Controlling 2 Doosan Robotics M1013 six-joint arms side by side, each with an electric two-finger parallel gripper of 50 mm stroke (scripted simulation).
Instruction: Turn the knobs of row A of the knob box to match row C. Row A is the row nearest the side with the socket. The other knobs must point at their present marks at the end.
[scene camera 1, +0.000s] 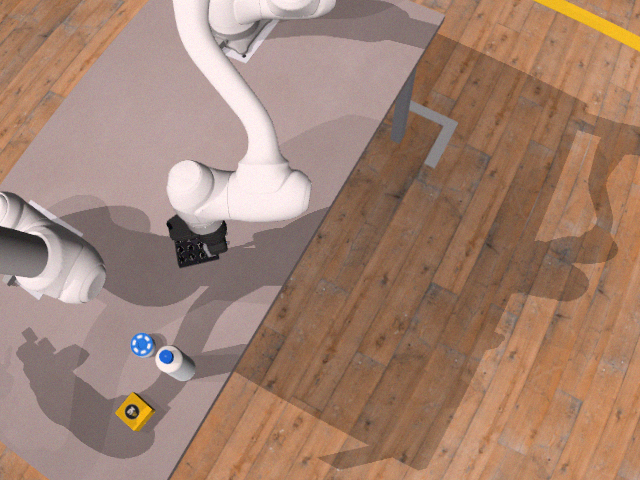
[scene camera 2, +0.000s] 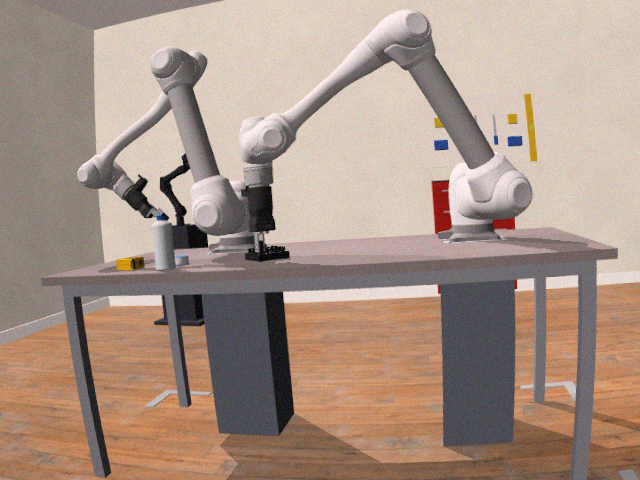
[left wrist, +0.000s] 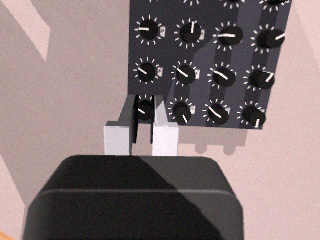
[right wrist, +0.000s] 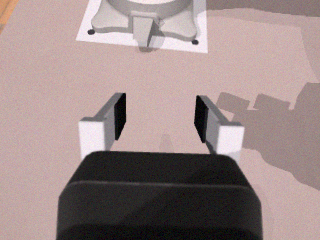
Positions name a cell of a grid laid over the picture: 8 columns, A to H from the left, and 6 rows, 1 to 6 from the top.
A white bottle shows in scene camera 1 (C5) and in scene camera 2 (C3); in the left wrist view it is out of frame, in the right wrist view it is out of frame.
